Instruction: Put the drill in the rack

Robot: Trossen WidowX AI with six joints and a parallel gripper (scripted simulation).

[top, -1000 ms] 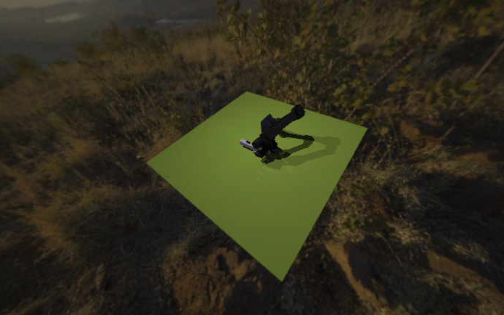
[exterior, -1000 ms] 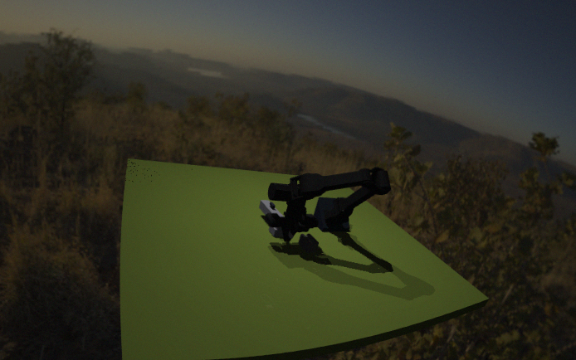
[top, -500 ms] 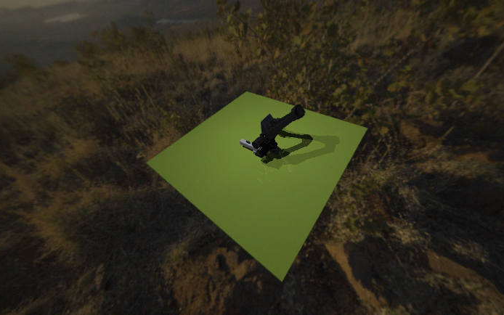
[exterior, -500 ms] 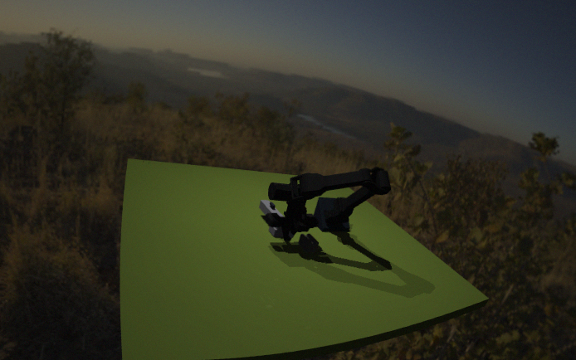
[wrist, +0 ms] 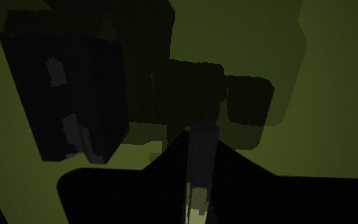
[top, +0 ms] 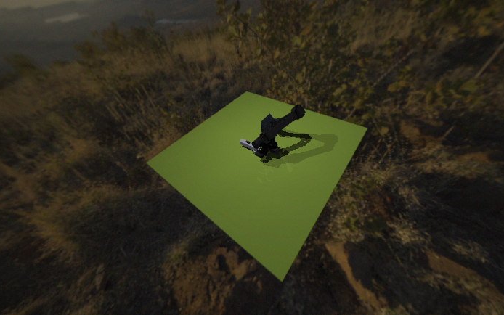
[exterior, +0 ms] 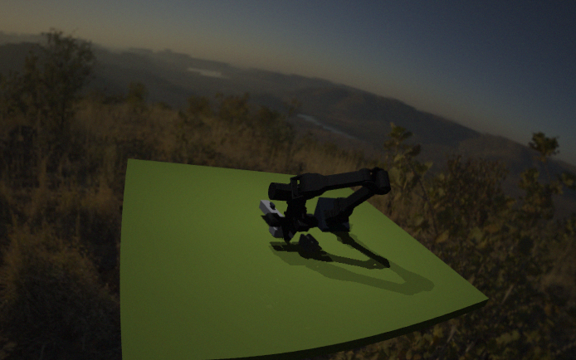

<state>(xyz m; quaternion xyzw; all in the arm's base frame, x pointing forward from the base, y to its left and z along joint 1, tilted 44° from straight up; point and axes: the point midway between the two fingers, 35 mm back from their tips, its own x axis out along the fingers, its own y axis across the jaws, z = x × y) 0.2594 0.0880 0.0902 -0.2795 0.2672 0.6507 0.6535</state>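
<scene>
Right now my gripper tip is 4 cm to the left of the drill and 3 cm below it. Round my gripper tip: dark key: 16 cm to the right, 4 cm above; pale grey block: 14 cm to the right, 3 cm above; dark grey rack: 7 cm behind, 3 cm to the left.
</scene>
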